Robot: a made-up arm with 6 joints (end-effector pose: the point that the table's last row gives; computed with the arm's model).
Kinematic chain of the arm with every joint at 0, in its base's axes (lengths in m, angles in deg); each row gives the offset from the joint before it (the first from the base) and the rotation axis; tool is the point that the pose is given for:
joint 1: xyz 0 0 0.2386 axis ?
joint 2: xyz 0 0 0 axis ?
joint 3: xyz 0 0 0.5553 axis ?
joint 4: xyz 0 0 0 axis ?
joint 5: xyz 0.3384 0 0 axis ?
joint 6: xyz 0 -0.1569 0 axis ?
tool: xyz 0 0 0
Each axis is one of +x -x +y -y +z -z.
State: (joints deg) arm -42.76 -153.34 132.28 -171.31 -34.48 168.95
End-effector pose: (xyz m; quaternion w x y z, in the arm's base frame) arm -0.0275 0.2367 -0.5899 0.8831 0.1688 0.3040 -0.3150
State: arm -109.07 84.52 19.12 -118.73 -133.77 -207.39
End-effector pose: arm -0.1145 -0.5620 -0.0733 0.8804 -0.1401 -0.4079 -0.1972
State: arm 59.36 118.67 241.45 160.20 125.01 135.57
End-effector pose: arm 0.0051 0.2984 0.2279 0.7619 0.2109 0.2027 0.5779
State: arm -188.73 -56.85 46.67 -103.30 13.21 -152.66
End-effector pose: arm 0.3855 -0.0957 0.9070 0.6779 0.3802 -0.4772 0.4101
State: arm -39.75 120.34 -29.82 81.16 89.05 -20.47
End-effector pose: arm 0.1867 -0.1866 -0.3448 0.7175 0.5700 0.3048 0.2595
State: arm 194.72 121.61 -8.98 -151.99 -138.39 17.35
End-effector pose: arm -0.1551 -0.1840 -0.2615 0.0878 0.2853 -0.9539 0.0332
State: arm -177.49 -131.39 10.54 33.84 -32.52 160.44
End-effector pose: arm 0.7305 0.1625 0.0113 0.8169 -0.1418 -0.5504 0.0979
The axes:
joint 1: +z
joint 2: +y
joint 3: -y
joint 4: -x
joint 5: -y
joint 6: -x

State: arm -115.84 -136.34 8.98 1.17 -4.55 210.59
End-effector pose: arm 0.1480 0.6655 0.0268 0.8160 -0.0470 -0.4108 0.4040
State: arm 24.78 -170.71 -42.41 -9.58 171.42 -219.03
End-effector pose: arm -0.1884 -0.2574 -0.0277 0.1063 -0.8484 -0.0448 0.5167
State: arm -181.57 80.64 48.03 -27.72 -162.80 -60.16
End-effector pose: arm -0.7895 0.1606 0.0851 0.2919 -0.9411 0.0349 -0.1672
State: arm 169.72 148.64 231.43 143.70 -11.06 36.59
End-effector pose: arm -0.2580 -0.0817 0.1118 0.7167 -0.1067 -0.6886 -0.0284
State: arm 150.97 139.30 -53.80 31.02 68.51 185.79
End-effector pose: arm 0.0528 0.1245 -0.1844 0.7769 -0.1231 0.5031 -0.3580
